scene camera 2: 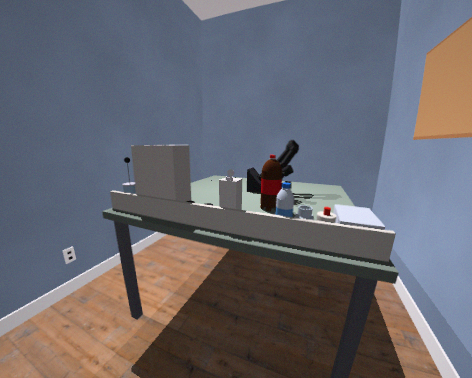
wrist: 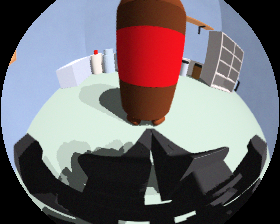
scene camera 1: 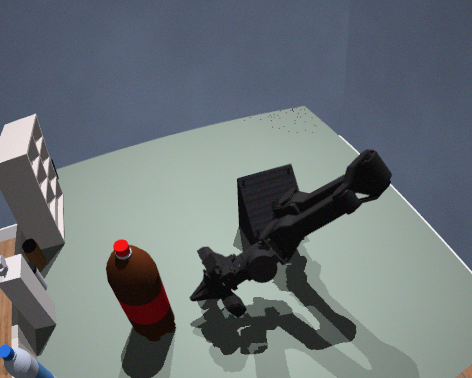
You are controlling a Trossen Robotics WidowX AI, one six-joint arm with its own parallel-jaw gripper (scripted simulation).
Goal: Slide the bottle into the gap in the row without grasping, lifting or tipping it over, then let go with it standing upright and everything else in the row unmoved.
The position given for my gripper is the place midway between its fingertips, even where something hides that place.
I see my gripper [scene camera 1: 191, 299], a brown cola bottle [scene camera 1: 132, 274], a flat white box [scene camera 2: 364, 217], a white shelf rack [scene camera 2: 163, 171], a white carton [scene camera 2: 230, 189] and a low white rail [scene camera 2: 371, 243].
The brown cola bottle also shows in scene camera 2 [scene camera 2: 271, 179]. The flat white box is seen too in the wrist view [wrist: 73, 74]. The white shelf rack is seen too in the wrist view [wrist: 215, 54]. Scene camera 1 misses the flat white box: it is out of frame.
